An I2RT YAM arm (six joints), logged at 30 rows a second.
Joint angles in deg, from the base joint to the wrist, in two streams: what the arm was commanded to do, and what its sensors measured. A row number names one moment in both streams.
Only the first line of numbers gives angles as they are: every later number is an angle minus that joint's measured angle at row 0.
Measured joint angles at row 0:
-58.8, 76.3, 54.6, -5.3, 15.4, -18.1
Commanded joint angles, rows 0 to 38:
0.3, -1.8, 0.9, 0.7, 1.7, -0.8
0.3, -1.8, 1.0, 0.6, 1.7, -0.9
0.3, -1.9, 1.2, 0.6, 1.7, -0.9
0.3, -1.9, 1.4, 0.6, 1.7, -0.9
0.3, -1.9, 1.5, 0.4, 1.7, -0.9
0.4, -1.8, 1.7, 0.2, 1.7, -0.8
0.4, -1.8, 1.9, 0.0, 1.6, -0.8
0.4, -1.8, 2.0, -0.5, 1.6, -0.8
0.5, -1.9, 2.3, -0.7, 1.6, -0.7
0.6, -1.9, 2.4, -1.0, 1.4, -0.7
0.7, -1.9, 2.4, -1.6, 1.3, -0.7
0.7, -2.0, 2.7, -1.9, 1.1, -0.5
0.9, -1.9, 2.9, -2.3, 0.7, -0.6
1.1, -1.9, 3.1, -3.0, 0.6, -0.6
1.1, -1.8, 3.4, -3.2, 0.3, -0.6
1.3, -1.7, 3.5, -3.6, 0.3, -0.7
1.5, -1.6, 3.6, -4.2, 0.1, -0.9
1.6, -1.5, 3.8, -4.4, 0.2, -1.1
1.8, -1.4, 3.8, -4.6, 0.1, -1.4
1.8, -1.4, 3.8, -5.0, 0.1, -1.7
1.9, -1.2, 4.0, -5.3, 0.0, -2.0
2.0, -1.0, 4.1, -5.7, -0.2, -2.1
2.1, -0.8, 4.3, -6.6, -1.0, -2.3
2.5, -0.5, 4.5, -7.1, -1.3, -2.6
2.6, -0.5, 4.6, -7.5, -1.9, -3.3
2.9, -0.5, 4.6, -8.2, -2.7, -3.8
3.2, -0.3, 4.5, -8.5, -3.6, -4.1
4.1, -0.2, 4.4, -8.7, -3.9, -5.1
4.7, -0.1, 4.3, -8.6, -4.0, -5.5
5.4, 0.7, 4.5, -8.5, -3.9, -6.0
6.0, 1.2, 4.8, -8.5, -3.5, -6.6
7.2, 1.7, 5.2, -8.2, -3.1, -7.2
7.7, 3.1, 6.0, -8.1, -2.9, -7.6
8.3, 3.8, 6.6, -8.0, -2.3, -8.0
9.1, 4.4, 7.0, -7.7, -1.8, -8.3
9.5, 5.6, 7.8, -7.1, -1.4, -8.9
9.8, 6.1, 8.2, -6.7, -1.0, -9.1
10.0, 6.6, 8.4, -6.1, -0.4, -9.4
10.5, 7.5, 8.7, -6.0, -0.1, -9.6
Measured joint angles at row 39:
9.0, 5.0, 6.0, -7.6, -1.6, -7.2
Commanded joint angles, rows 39 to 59:
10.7, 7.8, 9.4, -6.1, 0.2, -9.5
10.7, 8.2, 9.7, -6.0, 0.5, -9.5
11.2, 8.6, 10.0, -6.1, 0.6, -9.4
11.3, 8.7, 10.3, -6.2, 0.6, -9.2
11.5, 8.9, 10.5, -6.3, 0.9, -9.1
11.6, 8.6, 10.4, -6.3, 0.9, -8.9
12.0, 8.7, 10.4, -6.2, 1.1, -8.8
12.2, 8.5, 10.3, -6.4, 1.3, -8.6
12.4, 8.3, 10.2, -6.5, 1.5, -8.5
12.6, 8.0, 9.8, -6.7, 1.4, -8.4
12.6, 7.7, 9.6, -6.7, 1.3, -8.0
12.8, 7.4, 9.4, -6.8, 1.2, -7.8
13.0, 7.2, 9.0, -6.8, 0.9, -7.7
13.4, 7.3, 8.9, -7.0, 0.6, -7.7
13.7, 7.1, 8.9, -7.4, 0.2, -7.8
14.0, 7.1, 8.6, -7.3, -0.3, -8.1
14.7, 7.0, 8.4, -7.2, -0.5, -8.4
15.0, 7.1, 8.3, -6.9, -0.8, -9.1
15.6, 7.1, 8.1, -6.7, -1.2, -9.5
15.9, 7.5, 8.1, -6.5, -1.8, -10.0
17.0, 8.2, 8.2, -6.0, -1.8, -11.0
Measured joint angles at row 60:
14.3, 8.7, 8.7, -7.7, 0.0, -8.8
